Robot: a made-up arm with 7 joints.
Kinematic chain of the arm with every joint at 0, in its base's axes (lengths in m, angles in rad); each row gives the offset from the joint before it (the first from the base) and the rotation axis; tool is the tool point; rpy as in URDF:
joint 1: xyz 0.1 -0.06 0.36 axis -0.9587 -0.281 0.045
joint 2: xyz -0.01 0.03 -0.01 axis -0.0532 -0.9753 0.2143
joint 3: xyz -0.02 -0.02 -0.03 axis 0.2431 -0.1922 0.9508
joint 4: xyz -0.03 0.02 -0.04 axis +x
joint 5: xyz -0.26 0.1 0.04 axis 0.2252 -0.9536 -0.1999
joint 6: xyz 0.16 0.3 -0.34 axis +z
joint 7: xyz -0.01 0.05 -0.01 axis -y
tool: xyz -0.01 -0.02 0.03 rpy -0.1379 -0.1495 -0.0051
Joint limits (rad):
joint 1: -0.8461..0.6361
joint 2: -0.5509..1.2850
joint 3: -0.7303..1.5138
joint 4: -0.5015..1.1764
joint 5: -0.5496..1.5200
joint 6: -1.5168..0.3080
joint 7: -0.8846..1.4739
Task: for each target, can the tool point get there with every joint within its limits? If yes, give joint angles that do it. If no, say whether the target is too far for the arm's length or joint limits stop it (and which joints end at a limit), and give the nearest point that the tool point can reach.
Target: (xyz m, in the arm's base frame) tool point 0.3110 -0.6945 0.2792
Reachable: no: joint limits stop it (at a limit: joint 1, joint 2, joint 3, joint 5, joint 6) | nearest point 0.2466 -0.7024 0.1600 | short by 0.136 m
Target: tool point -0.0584 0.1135 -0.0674
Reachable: yes | joints 0.4481 1.0748 0.8164 -0.2375 1.1159 -0.4196 1.1612
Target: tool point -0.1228 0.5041 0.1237
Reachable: yes | joints -0.3734 0.4183 0.1326 0.1575 -0.2693 -0.4117 -0.4256
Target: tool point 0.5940 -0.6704 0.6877
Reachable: no: joint limits stop it (at a limit: joint 1, joint 2, joint 5) | nearest point 0.3158 -0.3527 0.5343 | short by 0.449 m
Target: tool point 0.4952 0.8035 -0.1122
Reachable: no: too far | nearest point 0.3750 0.5486 0.0267 | short by 0.314 m
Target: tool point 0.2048 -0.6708 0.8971
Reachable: no: joint limits stop it (at a limit: joint 1, joint 2, joint 5) | nearest point 0.1209 -0.3801 0.6637 | short by 0.382 m
